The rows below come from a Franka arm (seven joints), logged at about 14 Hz.
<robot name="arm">
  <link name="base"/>
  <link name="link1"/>
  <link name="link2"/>
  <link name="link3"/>
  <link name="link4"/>
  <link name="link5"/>
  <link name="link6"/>
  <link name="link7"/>
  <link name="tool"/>
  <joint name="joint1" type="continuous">
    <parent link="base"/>
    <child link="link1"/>
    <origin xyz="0 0 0.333"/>
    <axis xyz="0 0 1"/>
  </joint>
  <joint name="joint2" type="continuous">
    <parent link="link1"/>
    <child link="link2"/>
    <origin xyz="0 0 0"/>
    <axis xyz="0 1 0"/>
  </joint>
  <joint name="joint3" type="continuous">
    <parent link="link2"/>
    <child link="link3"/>
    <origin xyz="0 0 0.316"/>
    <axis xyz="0 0 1"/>
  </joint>
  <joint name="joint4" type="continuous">
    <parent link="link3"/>
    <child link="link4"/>
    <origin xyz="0.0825 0 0"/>
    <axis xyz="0 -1 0"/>
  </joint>
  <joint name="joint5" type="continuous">
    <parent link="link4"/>
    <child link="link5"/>
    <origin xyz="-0.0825 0 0.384"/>
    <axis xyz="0 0 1"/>
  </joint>
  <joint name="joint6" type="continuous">
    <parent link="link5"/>
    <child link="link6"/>
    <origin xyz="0 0 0"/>
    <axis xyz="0 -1 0"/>
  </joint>
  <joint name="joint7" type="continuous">
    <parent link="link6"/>
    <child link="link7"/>
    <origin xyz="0.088 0 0"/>
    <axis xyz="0 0 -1"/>
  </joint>
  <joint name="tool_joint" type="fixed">
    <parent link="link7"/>
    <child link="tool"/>
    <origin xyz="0 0 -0.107" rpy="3.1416 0 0"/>
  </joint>
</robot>
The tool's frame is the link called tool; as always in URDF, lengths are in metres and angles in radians. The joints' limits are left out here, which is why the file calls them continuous.
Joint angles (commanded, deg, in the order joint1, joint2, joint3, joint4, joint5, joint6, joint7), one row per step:
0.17, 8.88, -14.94, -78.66, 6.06, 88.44, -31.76
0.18, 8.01, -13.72, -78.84, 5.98, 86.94, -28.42
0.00, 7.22, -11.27, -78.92, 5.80, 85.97, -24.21
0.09, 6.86, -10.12, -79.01, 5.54, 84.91, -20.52
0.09, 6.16, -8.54, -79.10, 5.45, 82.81, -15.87
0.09, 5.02, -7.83, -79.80, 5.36, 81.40, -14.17
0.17, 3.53, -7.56, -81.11, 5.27, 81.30, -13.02
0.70, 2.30, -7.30, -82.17, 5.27, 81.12, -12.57
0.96, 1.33, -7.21, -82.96, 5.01, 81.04, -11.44
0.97, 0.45, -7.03, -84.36, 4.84, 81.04, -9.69
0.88, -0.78, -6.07, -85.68, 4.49, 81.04, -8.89
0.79, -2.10, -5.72, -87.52, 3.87, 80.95, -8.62
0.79, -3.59, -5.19, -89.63, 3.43, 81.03, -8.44
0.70, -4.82, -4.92, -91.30, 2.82, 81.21, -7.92
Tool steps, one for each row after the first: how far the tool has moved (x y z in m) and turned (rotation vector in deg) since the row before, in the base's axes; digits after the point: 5 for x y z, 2 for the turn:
-0.00464, 0.01204, 0.00464, 0.60, 0.99, -2.02
-0.00185, 0.02114, 0.00522, 0.44, 0.57, -1.89
-0.00203, 0.01161, 0.00103, 0.11, 1.10, -2.39
-0.00564, 0.01541, 0.00293, 0.35, 1.85, -2.91
-0.00807, 0.00686, 0.00357, 0.20, 1.10, -0.89
-0.00792, 0.00301, 0.00392, 0.06, 0.02, -0.81
-0.00631, 0.00747, 0.00313, 0.15, 0.04, 0.35
-0.00524, 0.00269, 0.00278, -0.20, 0.03, -0.80
-0.00465, 0.00130, -0.00287, -0.09, 0.69, -1.57
-0.00619, 0.00731, 0.00093, -0.25, 0.19, 0.04
-0.00741, 0.00111, -0.00268, -0.45, 0.68, -0.05
-0.00792, 0.00400, -0.00317, -0.29, 0.58, 0.32
-0.00657, 0.00042, -0.00208, -0.54, 0.34, -0.38

